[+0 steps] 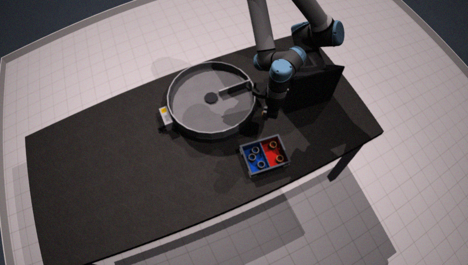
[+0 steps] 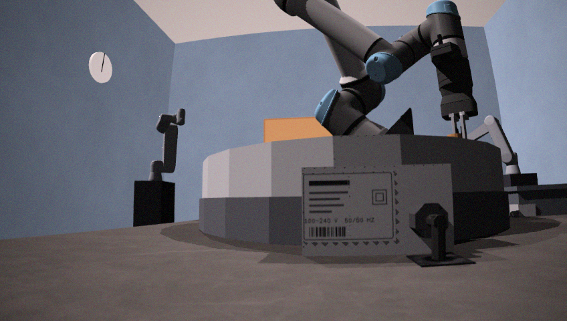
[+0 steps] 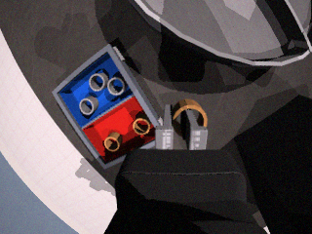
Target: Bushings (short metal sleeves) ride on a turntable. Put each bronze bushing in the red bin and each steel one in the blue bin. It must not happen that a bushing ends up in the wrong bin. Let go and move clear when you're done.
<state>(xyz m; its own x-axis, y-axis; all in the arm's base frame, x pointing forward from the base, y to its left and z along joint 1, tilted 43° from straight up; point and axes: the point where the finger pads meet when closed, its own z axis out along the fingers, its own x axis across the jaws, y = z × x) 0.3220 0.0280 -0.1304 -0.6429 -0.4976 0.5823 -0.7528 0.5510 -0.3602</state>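
Right now the red bin is 14 cm below my hand, 11 cm to the left of it and 5 cm ahead of it. Round my hand: grey turntable: 26 cm to the right, 13 cm ahead, 11 cm below.
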